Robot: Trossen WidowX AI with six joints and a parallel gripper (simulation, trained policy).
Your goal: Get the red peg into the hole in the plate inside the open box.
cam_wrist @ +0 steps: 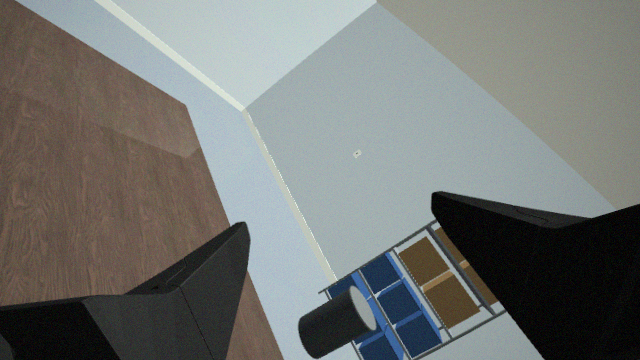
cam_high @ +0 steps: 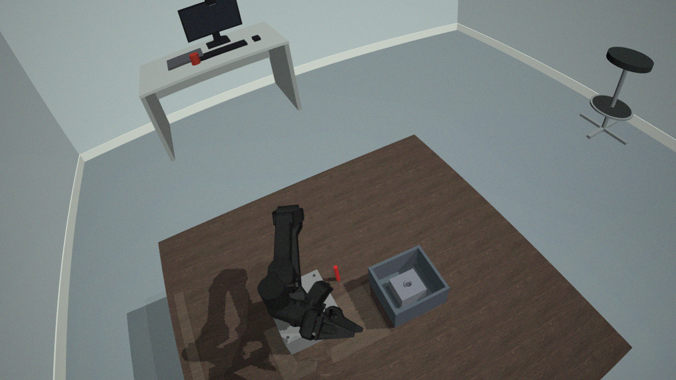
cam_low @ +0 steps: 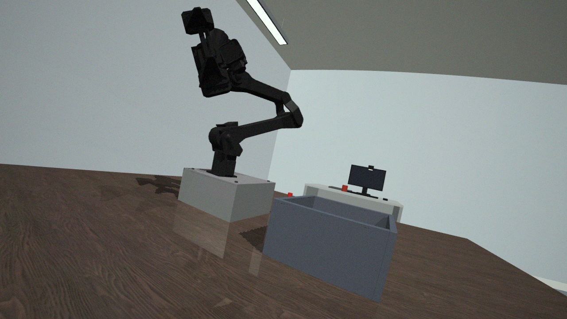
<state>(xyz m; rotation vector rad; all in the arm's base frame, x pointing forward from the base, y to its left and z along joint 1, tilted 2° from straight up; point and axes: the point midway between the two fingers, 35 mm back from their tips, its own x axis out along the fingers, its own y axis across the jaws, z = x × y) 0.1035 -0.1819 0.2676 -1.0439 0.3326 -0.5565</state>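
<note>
The red peg is 10 mm ahead of my gripper tip, 360 mm to the left of it and 310 mm below it. Also, from my gripper tip: grey box: 210 mm ahead, 230 mm to the left, 330 mm below; light grey plate: 210 mm ahead, 230 mm to the left, 310 mm below.
</note>
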